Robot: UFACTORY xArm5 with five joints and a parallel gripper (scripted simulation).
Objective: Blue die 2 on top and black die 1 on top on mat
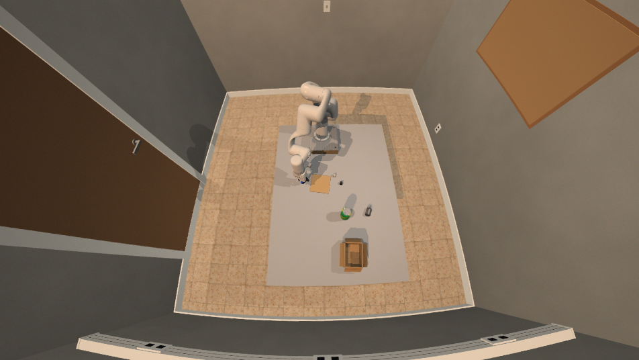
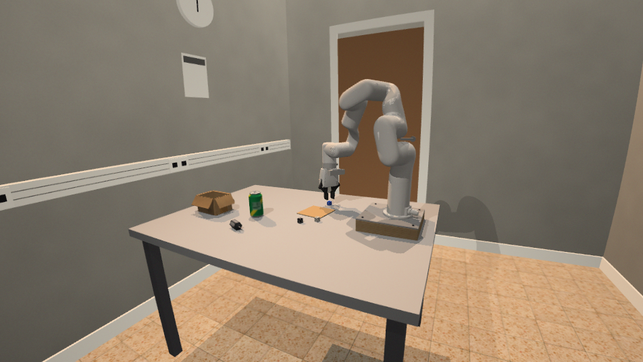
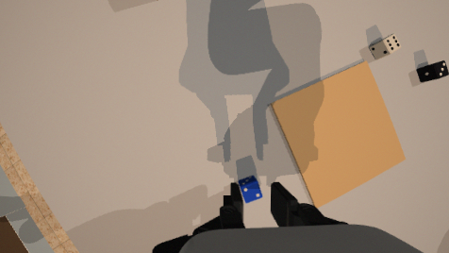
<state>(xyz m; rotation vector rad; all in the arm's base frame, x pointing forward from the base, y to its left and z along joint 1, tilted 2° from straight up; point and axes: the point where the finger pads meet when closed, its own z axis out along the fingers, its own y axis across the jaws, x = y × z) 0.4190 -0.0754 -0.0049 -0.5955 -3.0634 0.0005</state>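
Right now the blue die is 4 cm below my hand. Round my hand: white die: 9 cm behind, 23 cm to the left, 4 cm below; then mat: 1 cm behind, 13 cm to the left, 5 cm below; then black die: 4 cm behind, 29 cm to the left, 4 cm below.
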